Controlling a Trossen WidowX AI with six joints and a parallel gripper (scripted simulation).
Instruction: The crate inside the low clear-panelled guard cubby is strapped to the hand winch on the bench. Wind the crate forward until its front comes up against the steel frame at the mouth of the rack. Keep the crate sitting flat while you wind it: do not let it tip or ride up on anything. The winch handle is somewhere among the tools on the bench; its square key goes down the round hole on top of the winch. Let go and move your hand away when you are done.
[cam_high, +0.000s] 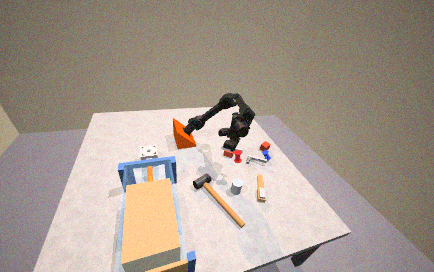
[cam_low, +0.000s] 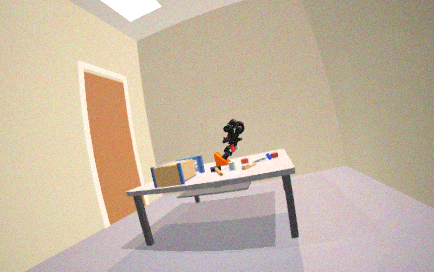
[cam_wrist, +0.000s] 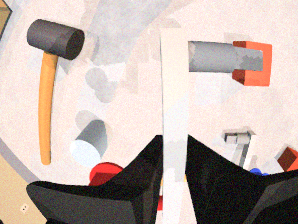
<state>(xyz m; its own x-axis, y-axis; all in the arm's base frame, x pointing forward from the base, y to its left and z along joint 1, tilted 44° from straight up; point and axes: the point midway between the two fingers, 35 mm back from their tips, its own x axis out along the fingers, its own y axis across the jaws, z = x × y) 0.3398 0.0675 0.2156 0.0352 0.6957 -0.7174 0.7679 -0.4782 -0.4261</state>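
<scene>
The red grip lies 60 mm ahead of my gripper tip, 10 mm to the left of it and 20 mm above it. Round my gripper tip: wooden brush: 180 mm ahead, 130 mm to the left, 130 mm below; red-handled winch handle: 10 mm ahead, 10 mm above; blue-tipped tool: 30 mm behind, 230 mm to the left, 130 mm below.
</scene>
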